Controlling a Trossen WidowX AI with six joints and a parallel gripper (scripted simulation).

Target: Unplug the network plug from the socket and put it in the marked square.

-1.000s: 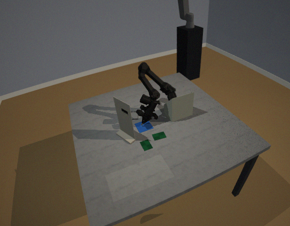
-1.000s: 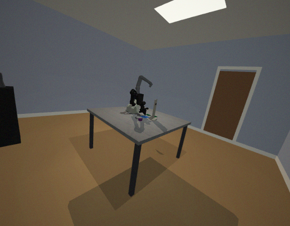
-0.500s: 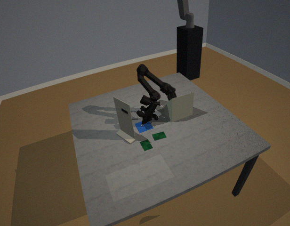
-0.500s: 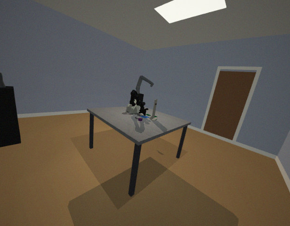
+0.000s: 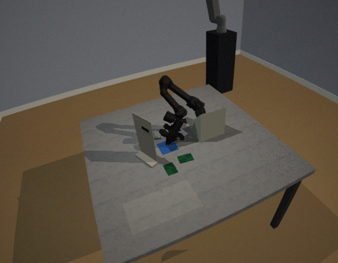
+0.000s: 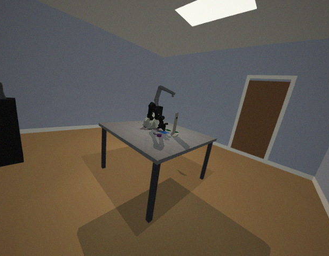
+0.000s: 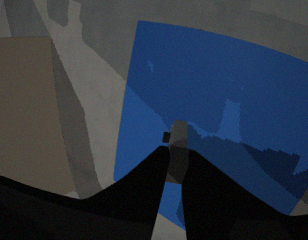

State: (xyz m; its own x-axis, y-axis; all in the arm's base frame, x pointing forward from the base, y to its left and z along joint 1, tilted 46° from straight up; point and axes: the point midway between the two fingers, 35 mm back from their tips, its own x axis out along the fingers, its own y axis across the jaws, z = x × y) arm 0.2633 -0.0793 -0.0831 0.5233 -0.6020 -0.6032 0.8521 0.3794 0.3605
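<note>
Right now the grey network plug is right at my gripper tip. Round my gripper tip: purple object: 10 cm ahead, 22 cm to the right; upright panel: 15 cm ahead, 5 cm to the left, 13 cm above; blue marked square: 1 cm behind, 2 cm below.
</note>
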